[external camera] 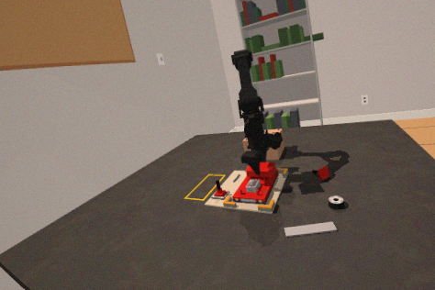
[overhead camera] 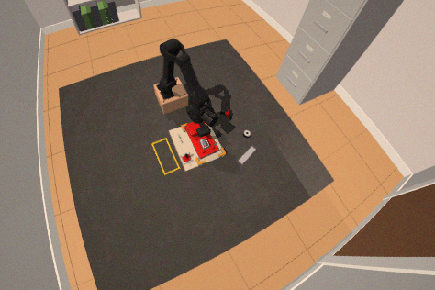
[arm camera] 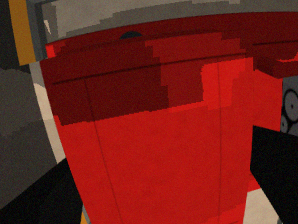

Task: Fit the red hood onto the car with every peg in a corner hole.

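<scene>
The grey engine block is 10 cm ahead of my gripper tip and 2 cm below it. The rest, counted from my gripper tip: red hood (1 cm above).
</scene>
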